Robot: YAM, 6 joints.
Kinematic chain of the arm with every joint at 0, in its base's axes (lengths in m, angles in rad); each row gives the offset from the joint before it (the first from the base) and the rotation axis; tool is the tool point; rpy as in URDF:
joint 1: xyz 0 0 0.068 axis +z
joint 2: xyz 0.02 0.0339 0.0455 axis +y
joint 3: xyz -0.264 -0.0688 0 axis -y
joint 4: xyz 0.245 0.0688 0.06 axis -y
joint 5: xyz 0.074 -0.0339 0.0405 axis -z
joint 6: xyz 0.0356 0 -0.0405 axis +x
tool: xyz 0 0 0 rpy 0 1.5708 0
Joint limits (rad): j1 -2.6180..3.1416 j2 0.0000..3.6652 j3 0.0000..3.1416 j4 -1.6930..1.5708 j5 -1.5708..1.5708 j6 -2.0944..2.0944
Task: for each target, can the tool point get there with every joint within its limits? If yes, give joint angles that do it. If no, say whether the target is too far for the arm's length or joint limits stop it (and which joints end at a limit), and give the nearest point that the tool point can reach.
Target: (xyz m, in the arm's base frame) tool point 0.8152 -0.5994 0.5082
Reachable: no: too far | nearest point 0.4846 -0.3563 0.3449 | short by 0.442 m
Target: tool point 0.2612 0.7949 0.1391
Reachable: no: too far | nearest point 0.2015 0.6133 0.1331 | short by 0.191 m
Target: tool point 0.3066 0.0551 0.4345
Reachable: yes | joints 0.2870 1.6803 1.9842 -1.3165 1.2597 1.3414
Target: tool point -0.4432 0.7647 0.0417
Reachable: no: too far | nearest point -0.3228 0.5569 0.0617 | short by 0.241 m
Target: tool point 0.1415 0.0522 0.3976
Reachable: yes | joints 0.2867 0.8053 0.5836 1.1905 -0.2874 1.2816
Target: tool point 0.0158 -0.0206 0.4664
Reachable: yes | joints 1.8919 0.4333 1.4132 -0.9320 0.2402 -1.6079
